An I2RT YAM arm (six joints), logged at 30 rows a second.
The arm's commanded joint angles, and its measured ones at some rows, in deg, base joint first. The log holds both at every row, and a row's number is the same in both.
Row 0, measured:
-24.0 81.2 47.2 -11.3 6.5 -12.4
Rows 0 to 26, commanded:
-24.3 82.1 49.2 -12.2 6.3 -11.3
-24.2 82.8 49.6 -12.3 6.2 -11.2
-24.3 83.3 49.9 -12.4 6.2 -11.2
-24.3 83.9 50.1 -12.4 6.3 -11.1
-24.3 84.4 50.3 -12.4 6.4 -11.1
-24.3 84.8 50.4 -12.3 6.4 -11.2
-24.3 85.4 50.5 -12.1 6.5 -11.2
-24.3 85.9 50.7 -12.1 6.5 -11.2
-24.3 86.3 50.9 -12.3 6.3 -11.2
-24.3 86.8 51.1 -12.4 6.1 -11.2
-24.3 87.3 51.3 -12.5 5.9 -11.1
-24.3 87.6 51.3 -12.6 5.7 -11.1
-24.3 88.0 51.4 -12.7 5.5 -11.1
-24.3 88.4 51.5 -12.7 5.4 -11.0
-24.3 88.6 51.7 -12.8 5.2 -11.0
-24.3 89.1 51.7 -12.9 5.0 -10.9
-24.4 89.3 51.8 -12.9 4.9 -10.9
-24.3 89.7 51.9 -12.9 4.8 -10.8
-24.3 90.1 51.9 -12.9 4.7 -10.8
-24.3 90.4 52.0 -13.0 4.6 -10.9
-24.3 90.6 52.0 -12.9 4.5 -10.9
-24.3 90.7 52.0 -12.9 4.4 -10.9
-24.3 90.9 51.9 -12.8 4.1 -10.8
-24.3 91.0 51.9 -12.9 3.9 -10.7
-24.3 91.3 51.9 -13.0 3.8 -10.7
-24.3 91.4 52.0 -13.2 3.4 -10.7
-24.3 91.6 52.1 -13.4 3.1 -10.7
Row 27, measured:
-24.0 91.3 50.7 -11.7 4.6 -11.4
